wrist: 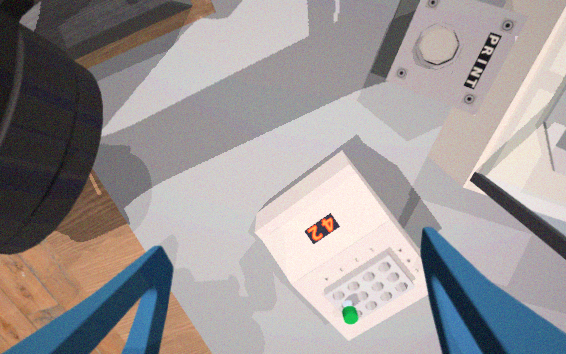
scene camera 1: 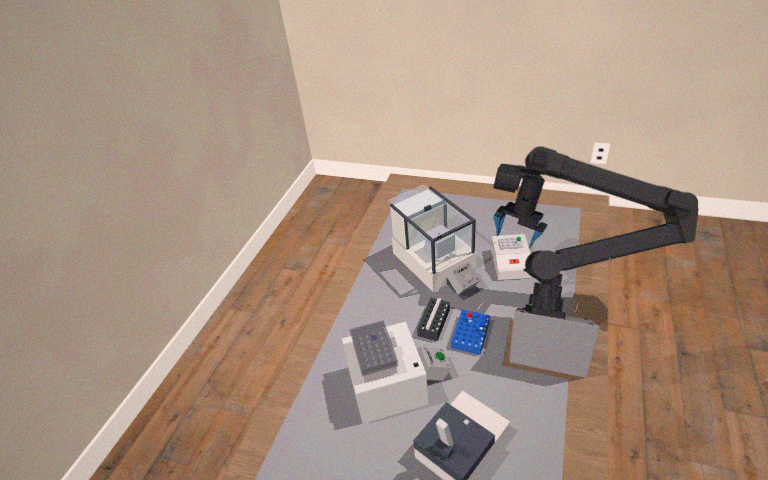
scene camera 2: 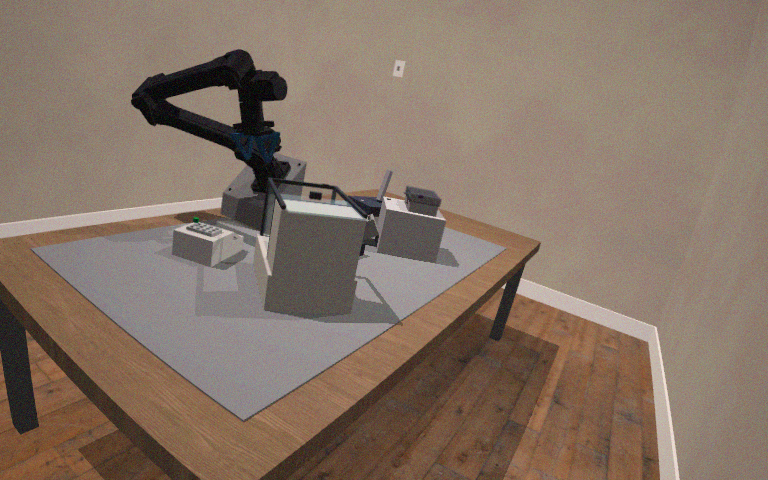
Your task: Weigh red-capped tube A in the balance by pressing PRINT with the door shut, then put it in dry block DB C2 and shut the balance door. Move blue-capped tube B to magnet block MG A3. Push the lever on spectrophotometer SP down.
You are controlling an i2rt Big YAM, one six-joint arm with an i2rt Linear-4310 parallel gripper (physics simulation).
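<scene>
My gripper (scene camera 1: 515,237) (scene camera 2: 256,158) (wrist: 287,248) is open and empty, above the white dry block (scene camera 1: 504,271) (scene camera 2: 192,249) (wrist: 300,260), whose display reads 42. Red-capped tube A (scene camera 1: 469,315) and blue-capped tube B (scene camera 1: 481,325) stand in the blue rack (scene camera 1: 463,341). The glass-walled balance (scene camera 1: 400,253) (scene camera 2: 314,271) is beside the dry block; its door state is unclear. Its PRINT button (wrist: 437,45) shows in the wrist view. The black block (scene camera 1: 423,333) with a white strip, apparently the magnet block, is beside the blue rack. The dark-topped spectrophotometer (scene camera 1: 472,447) has its lever (scene camera 1: 444,433) (scene camera 2: 385,183) raised.
A green-capped tube (scene camera 1: 518,238) (scene camera 2: 195,219) (wrist: 350,315) stands in the dry block. A white machine (scene camera 1: 390,396) (scene camera 2: 410,234) carries a grey block (scene camera 1: 368,362) (scene camera 2: 423,198) with a purple spot. A green button (scene camera 1: 440,356) is beside it. The arm's grey base (scene camera 1: 552,345) is near the blue rack.
</scene>
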